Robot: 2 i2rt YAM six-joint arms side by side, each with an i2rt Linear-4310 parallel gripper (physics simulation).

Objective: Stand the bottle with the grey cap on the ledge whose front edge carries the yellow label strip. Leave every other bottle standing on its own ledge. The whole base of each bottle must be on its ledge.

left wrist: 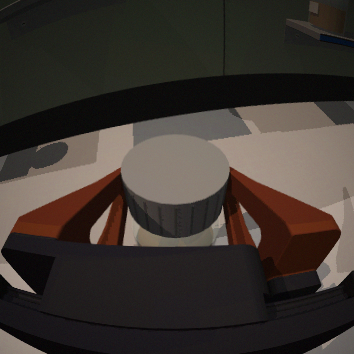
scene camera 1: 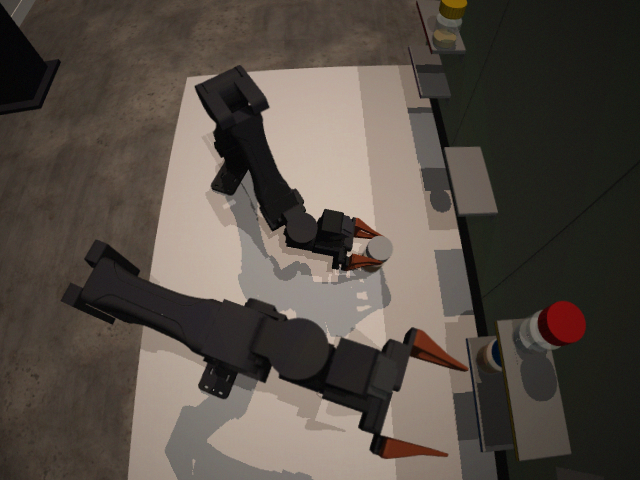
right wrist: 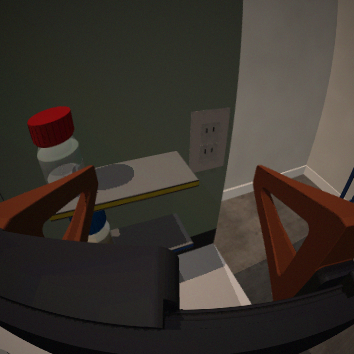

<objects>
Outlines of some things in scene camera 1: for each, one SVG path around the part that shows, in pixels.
The left gripper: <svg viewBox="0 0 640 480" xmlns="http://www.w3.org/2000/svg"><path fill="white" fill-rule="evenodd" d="M316 237L313 238L309 251L313 250ZM383 235L371 229L361 219L353 217L353 231L350 237L341 239L340 252L336 257L333 256L332 269L338 270L340 268L339 264L341 264L341 270L343 271L364 266L381 265L382 261L357 254L352 254L348 257L347 251L350 252L352 250L353 238L372 239L375 236Z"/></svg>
The right gripper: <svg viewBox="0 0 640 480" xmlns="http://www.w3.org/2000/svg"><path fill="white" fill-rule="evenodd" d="M362 413L358 428L374 434L369 449L373 454L383 459L418 455L448 457L447 453L381 435L393 392L392 394L388 393L386 400L373 397L368 414ZM326 372L319 390L320 394L323 394L325 390L325 382L328 376ZM382 348L382 352L386 353L385 357L397 362L395 369L398 370L393 387L393 391L399 392L401 389L409 357L458 371L468 371L468 367L449 356L423 330L414 327L405 334L403 343L389 339Z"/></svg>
A red-capped bottle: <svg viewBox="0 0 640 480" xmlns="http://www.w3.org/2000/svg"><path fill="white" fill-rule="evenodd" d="M581 310L570 302L558 301L517 322L512 330L512 341L515 348L526 356L536 356L580 340L586 330L586 322Z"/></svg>
</objects>
